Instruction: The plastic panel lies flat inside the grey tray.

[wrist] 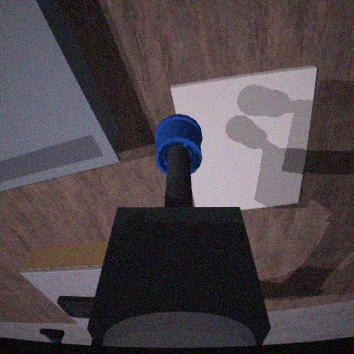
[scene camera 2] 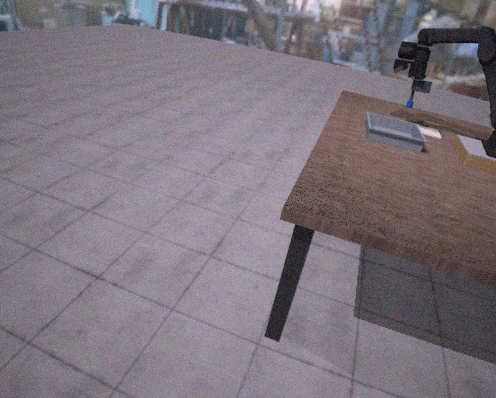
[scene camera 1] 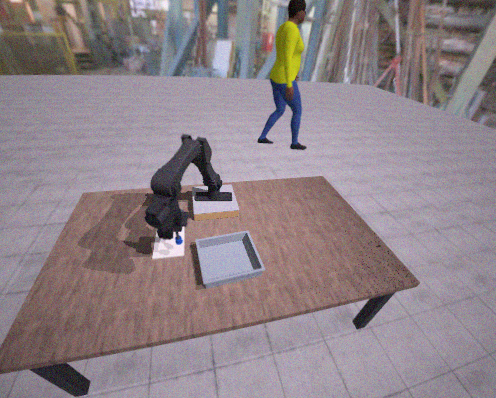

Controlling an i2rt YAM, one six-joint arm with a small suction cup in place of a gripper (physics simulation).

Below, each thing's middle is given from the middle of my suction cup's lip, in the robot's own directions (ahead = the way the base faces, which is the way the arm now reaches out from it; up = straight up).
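Labels:
Grey tray (scene camera 1: 229, 258): 30 mm ahead of my suction cup, 80 mm below, 200 mm to the left. White plastic panel (wrist: 254, 126): 90 mm behind my suction cup, 70 mm to the right, 100 mm below. Going by their middles, white plastic panel nearest to my suction cup of the things named here.

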